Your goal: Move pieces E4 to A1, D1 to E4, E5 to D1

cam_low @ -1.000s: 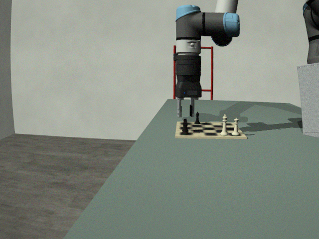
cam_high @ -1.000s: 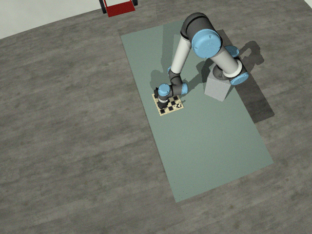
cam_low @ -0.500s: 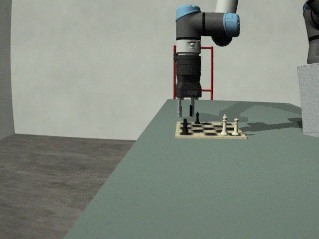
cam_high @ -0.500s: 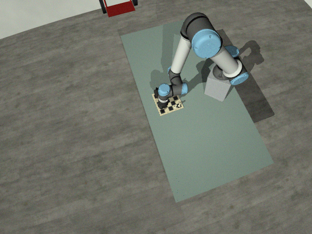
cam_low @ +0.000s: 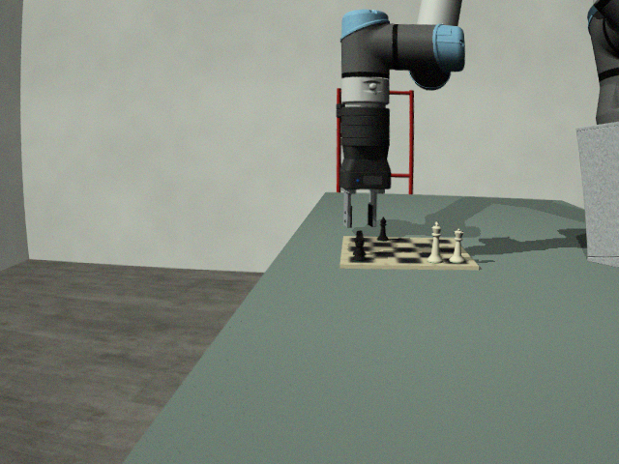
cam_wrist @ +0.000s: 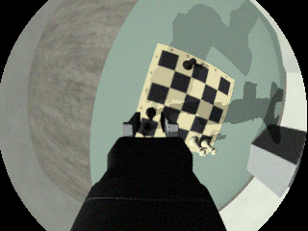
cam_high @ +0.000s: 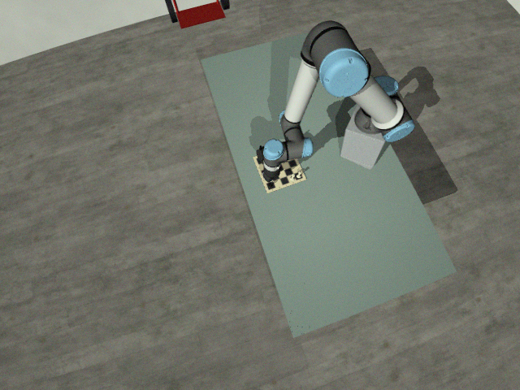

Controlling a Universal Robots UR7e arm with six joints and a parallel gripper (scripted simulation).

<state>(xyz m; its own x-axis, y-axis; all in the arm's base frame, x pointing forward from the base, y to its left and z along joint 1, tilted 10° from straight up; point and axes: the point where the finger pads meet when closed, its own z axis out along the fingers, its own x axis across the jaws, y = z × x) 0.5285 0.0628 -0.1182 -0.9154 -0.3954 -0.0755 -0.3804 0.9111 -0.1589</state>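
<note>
My hand is 50 mm above the dark piece and 30 mm to the right of it. Round my hand: white king: 120 mm behind, 30 mm below, 20 mm to the left; then white queen: 160 mm behind, 40 mm below, 20 mm to the left; then chessboard: 70 mm below, 70 mm behind, 50 mm to the right.
</note>
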